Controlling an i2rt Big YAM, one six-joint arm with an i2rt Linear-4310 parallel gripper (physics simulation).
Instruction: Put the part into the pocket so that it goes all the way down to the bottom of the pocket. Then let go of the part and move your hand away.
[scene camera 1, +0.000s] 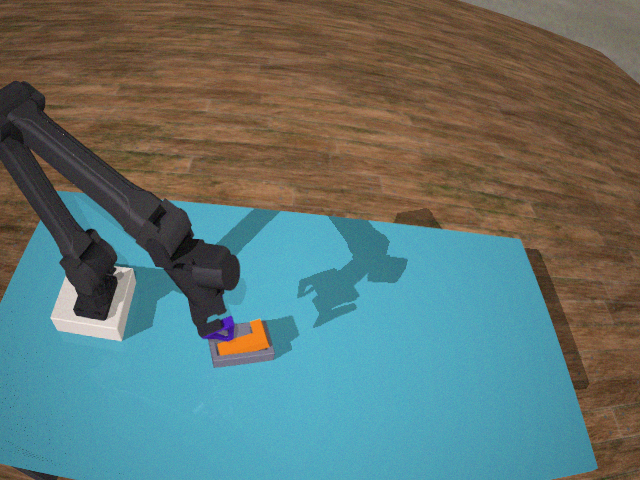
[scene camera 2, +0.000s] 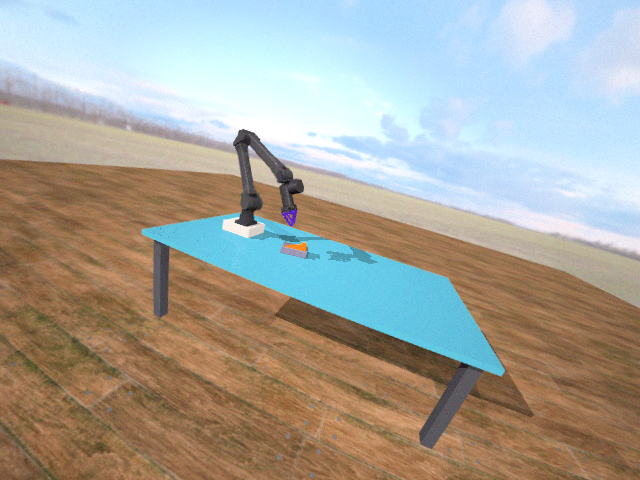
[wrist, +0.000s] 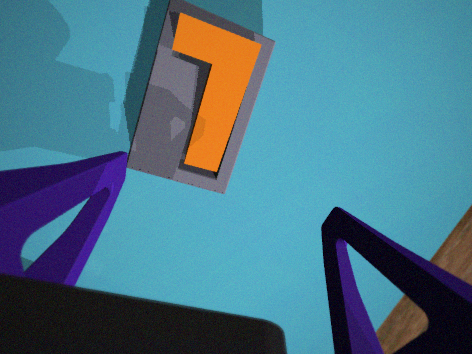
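Seen in the pictures: gripper, fingertip midpoint: (scene camera 1: 224, 320) (scene camera 2: 292, 224) (wrist: 233, 192); arm's base at its link origin: (scene camera 1: 96, 297) (scene camera 2: 246, 223).
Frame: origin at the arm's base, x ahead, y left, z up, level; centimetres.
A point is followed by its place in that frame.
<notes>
The orange L-shaped part (scene camera 1: 242, 344) {x 36.6, y -6.0, z -0.7 cm} (scene camera 2: 297, 247) {x 38.0, y -6.6, z -1.1 cm} (wrist: 227, 90) {x 37.9, y -5.2, z -0.2 cm} lies in the L-shaped pocket of the grey block (scene camera 1: 242, 357) {x 36.8, y -8.6, z -2.2 cm} (scene camera 2: 293, 251) {x 37.0, y -8.5, z -3.2 cm} (wrist: 162, 112) {x 33.5, y -2.0, z -2.1 cm}, turned the same way as the pocket. It looks tilted: the end of its long arm sits low in the pocket, while the end with the short arm stands up above the rim in both scene views. Dark gaps show along the inner corner and at the long arm's end. The pocket's bottom under the part is hidden. My gripper (scene camera 1: 220, 330) {x 32.8, y -7.1, z 10.1 cm} (scene camera 2: 291, 223) {x 32.8, y -7.1, z 10.1 cm} (wrist: 233, 192) {x 32.8, y -7.1, z 10.1 cm} is open and empty, above the block and towards the arm base, apart from the part.
The blue table (scene camera 1: 387, 372) {x 70.8, y -7.7, z -5.7 cm} (scene camera 2: 361, 294) {x 77.1, y -22.4, z -5.7 cm} carries the block and the white arm base (scene camera 1: 90, 328) {x 0.2, y -7.7, z -1.7 cm} (scene camera 2: 240, 227) {x 1.9, y -7.6, z -0.9 cm}, which stands to the left of the block in the scene views. The arm's shadow falls to the right of the block.
</notes>
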